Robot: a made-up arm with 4 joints. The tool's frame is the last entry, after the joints. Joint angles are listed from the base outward.
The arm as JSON. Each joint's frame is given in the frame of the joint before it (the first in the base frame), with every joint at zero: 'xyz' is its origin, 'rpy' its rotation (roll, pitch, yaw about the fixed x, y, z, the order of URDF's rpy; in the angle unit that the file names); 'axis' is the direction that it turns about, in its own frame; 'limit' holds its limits. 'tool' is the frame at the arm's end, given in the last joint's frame.
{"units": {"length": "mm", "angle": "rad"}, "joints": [
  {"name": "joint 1", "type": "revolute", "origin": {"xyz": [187.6, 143.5, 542.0], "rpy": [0.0, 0.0, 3.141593]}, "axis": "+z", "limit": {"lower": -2.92, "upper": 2.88}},
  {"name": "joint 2", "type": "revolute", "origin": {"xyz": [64.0, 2.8, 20.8], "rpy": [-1.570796, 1.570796, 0.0]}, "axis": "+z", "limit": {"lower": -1.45, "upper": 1.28}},
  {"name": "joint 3", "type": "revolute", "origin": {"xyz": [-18.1, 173.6, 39.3], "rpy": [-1.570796, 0.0, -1.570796]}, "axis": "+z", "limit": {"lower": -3.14, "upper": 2.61}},
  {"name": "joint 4", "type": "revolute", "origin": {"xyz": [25.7, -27.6, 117.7], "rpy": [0.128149, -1.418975, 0.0]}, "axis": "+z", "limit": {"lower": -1.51, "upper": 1.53}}
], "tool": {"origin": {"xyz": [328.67, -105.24, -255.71], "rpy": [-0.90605, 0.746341, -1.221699]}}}
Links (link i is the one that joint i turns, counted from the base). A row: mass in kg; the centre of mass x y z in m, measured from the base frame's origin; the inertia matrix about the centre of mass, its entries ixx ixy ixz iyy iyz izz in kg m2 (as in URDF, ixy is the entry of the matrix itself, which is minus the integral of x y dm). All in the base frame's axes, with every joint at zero. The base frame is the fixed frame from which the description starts. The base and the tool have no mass.
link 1: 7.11; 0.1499 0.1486 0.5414; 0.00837 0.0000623 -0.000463 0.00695 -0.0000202 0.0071
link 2: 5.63; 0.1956 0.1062 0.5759; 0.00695 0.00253 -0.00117 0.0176 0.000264 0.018
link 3: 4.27; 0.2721 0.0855 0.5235; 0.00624 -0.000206 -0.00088 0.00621 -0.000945 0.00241
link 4: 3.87; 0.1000 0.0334 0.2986; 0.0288 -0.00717 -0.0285 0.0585 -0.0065 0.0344
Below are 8 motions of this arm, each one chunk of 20 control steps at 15 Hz.
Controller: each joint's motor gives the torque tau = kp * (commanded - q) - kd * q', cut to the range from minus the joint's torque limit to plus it. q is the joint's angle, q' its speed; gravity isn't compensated. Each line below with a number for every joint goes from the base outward.
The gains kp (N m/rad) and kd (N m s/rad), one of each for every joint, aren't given. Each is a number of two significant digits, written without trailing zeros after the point. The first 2 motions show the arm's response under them.
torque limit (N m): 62 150 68 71
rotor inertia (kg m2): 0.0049 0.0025 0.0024 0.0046
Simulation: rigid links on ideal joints. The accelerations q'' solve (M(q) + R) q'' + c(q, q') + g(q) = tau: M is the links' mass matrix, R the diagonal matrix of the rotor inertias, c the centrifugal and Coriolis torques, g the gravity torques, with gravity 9.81 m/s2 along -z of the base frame. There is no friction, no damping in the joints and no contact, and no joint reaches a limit. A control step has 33 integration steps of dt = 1/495 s. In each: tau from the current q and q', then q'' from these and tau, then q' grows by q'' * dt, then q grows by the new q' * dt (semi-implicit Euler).
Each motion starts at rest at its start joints. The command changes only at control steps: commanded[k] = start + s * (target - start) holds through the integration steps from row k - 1 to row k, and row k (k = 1, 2, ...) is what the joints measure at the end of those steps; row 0 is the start. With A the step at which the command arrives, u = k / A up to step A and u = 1 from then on. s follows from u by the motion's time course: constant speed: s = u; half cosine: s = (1 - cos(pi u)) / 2; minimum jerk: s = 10 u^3 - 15 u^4 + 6 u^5; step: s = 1 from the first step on.
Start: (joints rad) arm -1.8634 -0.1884 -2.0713 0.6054
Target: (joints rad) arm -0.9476 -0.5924 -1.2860 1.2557
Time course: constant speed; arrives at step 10
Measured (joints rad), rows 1 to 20:
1: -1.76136 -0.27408 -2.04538 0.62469
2: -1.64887 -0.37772 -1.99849 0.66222
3: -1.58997 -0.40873 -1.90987 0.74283
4: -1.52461 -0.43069 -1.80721 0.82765
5: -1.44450 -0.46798 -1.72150 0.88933
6: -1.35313 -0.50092 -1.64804 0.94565
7: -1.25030 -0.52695 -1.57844 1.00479
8: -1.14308 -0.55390 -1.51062 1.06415
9: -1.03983 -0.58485 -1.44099 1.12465
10: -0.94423 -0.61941 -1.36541 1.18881
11: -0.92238 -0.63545 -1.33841 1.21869
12: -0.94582 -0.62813 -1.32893 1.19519
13: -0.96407 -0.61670 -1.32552 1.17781
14: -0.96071 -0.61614 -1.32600 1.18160
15: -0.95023 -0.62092 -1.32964 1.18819
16: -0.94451 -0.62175 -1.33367 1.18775
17: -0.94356 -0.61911 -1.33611 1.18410
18: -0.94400 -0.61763 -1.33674 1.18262
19: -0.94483 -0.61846 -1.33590 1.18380
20: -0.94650 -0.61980 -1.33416 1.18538
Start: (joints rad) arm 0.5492 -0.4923 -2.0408 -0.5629
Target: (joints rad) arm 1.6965 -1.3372 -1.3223 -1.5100
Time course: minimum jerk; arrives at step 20
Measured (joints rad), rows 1 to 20:
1: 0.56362 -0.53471 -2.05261 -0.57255
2: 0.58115 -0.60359 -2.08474 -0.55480
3: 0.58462 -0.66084 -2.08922 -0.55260
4: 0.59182 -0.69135 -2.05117 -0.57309
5: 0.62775 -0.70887 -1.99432 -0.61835
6: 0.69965 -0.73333 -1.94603 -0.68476
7: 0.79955 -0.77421 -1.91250 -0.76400
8: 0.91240 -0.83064 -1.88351 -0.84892
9: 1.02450 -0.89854 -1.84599 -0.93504
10: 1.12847 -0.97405 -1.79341 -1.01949
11: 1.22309 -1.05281 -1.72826 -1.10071
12: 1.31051 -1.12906 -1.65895 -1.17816
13: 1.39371 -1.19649 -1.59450 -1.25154
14: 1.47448 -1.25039 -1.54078 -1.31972
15: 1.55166 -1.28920 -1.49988 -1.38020
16: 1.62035 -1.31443 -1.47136 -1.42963
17: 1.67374 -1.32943 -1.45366 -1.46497
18: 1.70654 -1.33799 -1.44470 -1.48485
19: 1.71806 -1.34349 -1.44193 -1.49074
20: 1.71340 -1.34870 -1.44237 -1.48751
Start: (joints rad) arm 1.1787 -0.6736 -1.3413 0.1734
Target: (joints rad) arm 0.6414 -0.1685 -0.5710 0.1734
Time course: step
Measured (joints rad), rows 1 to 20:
1: 0.87763 -0.22916 -0.86263 0.07772
2: 0.70256 -0.10712 -0.65046 0.18964
3: 0.60005 -0.24364 -0.56519 0.20521
4: 0.52907 -0.31614 -0.52241 0.21554
5: 0.51873 -0.28363 -0.50312 0.23269
6: 0.56705 -0.23429 -0.52732 0.21454
7: 0.63877 -0.21685 -0.58480 0.16907
8: 0.69176 -0.21049 -0.63238 0.13951
9: 0.70785 -0.20170 -0.64467 0.14104
10: 0.69062 -0.20536 -0.62981 0.15586
11: 0.65614 -0.22220 -0.60441 0.17191
12: 0.62386 -0.23713 -0.58008 0.18596
13: 0.60734 -0.24104 -0.56553 0.19375
14: 0.61006 -0.23640 -0.56553 0.19174
15: 0.62610 -0.22933 -0.57744 0.18220
16: 0.64485 -0.22309 -0.59266 0.17202
17: 0.65726 -0.21900 -0.60292 0.16671
18: 0.65949 -0.21841 -0.60492 0.16711
19: 0.65316 -0.22139 -0.60025 0.17110
20: 0.64321 -0.22577 -0.59269 0.17610

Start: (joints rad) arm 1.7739 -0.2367 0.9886 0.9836
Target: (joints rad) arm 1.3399 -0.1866 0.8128 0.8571
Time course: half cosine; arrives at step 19
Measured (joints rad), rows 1 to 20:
1: 1.75697 -0.29311 1.03124 0.97578
2: 1.74842 -0.32690 1.03138 0.95287
3: 1.76065 -0.32625 1.00437 0.94112
4: 1.75159 -0.32200 0.98742 0.93364
5: 1.72171 -0.31640 0.98179 0.93097
6: 1.68336 -0.30674 0.98002 0.93024
7: 1.64302 -0.29698 0.97628 0.92723
8: 1.60474 -0.29046 0.96686 0.91958
9: 1.57055 -0.28724 0.95109 0.90770
10: 1.53946 -0.28560 0.93130 0.89382
11: 1.50897 -0.28362 0.91120 0.88052
12: 1.47741 -0.28010 0.89389 0.86963
13: 1.44501 -0.27504 0.88065 0.86159
14: 1.41370 -0.26941 0.87090 0.85567
15: 1.38608 -0.26442 0.86315 0.85075
16: 1.36429 -0.26094 0.85613 0.84610
17: 1.34937 -0.25917 0.84955 0.84175
18: 1.34122 -0.25878 0.84405 0.83829
19: 1.33915 -0.25917 0.84072 0.83650
20: 1.34015 -0.25963 0.83928 0.83587

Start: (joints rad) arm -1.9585 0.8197 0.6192 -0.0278
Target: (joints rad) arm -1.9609 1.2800 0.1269 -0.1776
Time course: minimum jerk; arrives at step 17
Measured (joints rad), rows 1 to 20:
1: -1.96724 0.77172 0.61682 -0.01840
2: -1.95050 0.72433 0.60517 -0.04350
3: -1.94822 0.72119 0.57803 -0.06206
4: -1.95792 0.75764 0.55144 -0.06388
5: -1.96139 0.80698 0.53038 -0.06022
6: -1.95699 0.85185 0.50504 -0.06434
7: -1.95288 0.89238 0.46611 -0.07963
8: -1.95463 0.93592 0.41467 -0.10077
9: -1.96028 0.98618 0.35904 -0.12087
10: -1.96470 1.03976 0.30727 -0.13670
11: -1.96562 1.08991 0.26329 -0.14874
12: -1.96441 1.13164 0.22760 -0.15858
13: -1.96337 1.16336 0.19955 -0.16698
14: -1.96355 1.18537 0.17884 -0.17371
15: -1.96449 1.19830 0.16575 -0.17816
16: -1.96507 1.20316 0.16027 -0.18002
17: -1.96435 1.20227 0.16092 -0.17970
18: -1.96221 1.19964 0.16435 -0.17836
19: -1.95992 1.19845 0.16714 -0.17700
20: -1.95884 1.19902 0.16786 -0.17642

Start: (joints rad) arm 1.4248 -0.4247 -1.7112 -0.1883
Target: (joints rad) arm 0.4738 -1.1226 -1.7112 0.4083
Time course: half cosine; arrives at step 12
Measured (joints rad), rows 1 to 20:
1: 1.43806 -0.48089 -1.75209 -0.20029
2: 1.42452 -0.54925 -1.81087 -0.17896
3: 1.35055 -0.59144 -1.81872 -0.14000
4: 1.24750 -0.63856 -1.79639 -0.08059
5: 1.12782 -0.71634 -1.78368 -0.00976
6: 0.98988 -0.81380 -1.77891 0.06742
7: 0.84393 -0.91259 -1.77085 0.14928
8: 0.70333 -1.00209 -1.76298 0.22630
9: 0.57819 -1.07342 -1.76072 0.28890
10: 0.47885 -1.12180 -1.76510 0.33226
11: 0.41479 -1.14727 -1.77363 0.35554
12: 0.39164 -1.15191 -1.78215 0.36014
13: 0.40763 -1.14094 -1.79173 0.35295
14: 0.44860 -1.12286 -1.80347 0.34290
15: 0.49100 -1.10541 -1.81370 0.33452
16: 0.51552 -1.09489 -1.82051 0.32962
17: 0.51643 -1.09466 -1.82277 0.32901
18: 0.50018 -1.10320 -1.81945 0.33309
19: 0.47794 -1.11514 -1.81183 0.34011
20: 0.45945 -1.12461 -1.80389 0.34642

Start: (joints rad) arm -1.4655 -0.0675 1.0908 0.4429
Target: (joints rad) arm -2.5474 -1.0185 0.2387 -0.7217
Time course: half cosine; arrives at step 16
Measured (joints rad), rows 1 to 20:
1: -1.49145 -0.12814 1.11622 0.45241
2: -1.52384 -0.17338 1.09880 0.41695
3: -1.55859 -0.21053 1.05392 0.35937
4: -1.61749 -0.26245 1.00007 0.29061
5: -1.69620 -0.32530 0.93789 0.20942
6: -1.78648 -0.39628 0.86634 0.11617
7: -1.88401 -0.47520 0.78514 0.01243
8: -1.98597 -0.56071 0.69612 -0.09890
9: -2.08971 -0.64920 0.60367 -0.21306
10: -2.19196 -0.73563 0.51335 -0.32392
11: -2.28876 -0.81493 0.42965 -0.42565
12: -2.37567 -0.88341 0.35509 -0.51423
13: -2.44807 -0.93889 0.29103 -0.58714
14: -2.50184 -0.97972 0.23896 -0.64226
15: -2.53429 -1.00422 0.20109 -0.67723
16: -2.54465 -1.01120 0.18021 -0.69001
17: -2.54311 -1.00634 0.17102 -0.68865
18: -2.54176 -1.00156 0.16621 -0.68603
19: -2.54215 -1.00190 0.16569 -0.68610
20: -2.54377 -1.00418 0.16836 -0.68711

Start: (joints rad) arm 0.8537 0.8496 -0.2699 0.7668
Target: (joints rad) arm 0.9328 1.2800 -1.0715 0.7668
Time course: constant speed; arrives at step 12
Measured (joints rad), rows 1 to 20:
1: 0.86429 0.82126 -0.30182 0.76214
2: 0.87589 0.80236 -0.37511 0.76160
3: 0.87571 0.83674 -0.44673 0.75745
4: 0.87619 0.89873 -0.51150 0.75430
5: 0.88226 0.95016 -0.57399 0.75557
6: 0.88978 0.98254 -0.63418 0.76230
7: 0.89718 1.00899 -0.69148 0.77171
8: 0.90506 1.04070 -0.74852 0.77929
9: 0.91292 1.07840 -0.80852 0.78300
10: 0.91951 1.11783 -0.87164 0.78464
11: 0.92480 1.15608 -0.93528 0.78705
12: 0.93009 1.19280 -0.99722 0.79136
13: 0.92791 1.21225 -1.02333 0.77925
14: 0.92516 1.21020 -1.02666 0.78244
15: 0.92591 1.19693 -1.01405 0.79553
16: 0.93135 1.18546 -0.99962 0.80592
17: 0.93732 1.18302 -0.99354 0.80750
18: 0.93907 1.18779 -0.99691 0.80248
19: 0.93604 1.19368 -1.00424 0.79675
20: 0.93147 1.19636 -1.00933 0.79441

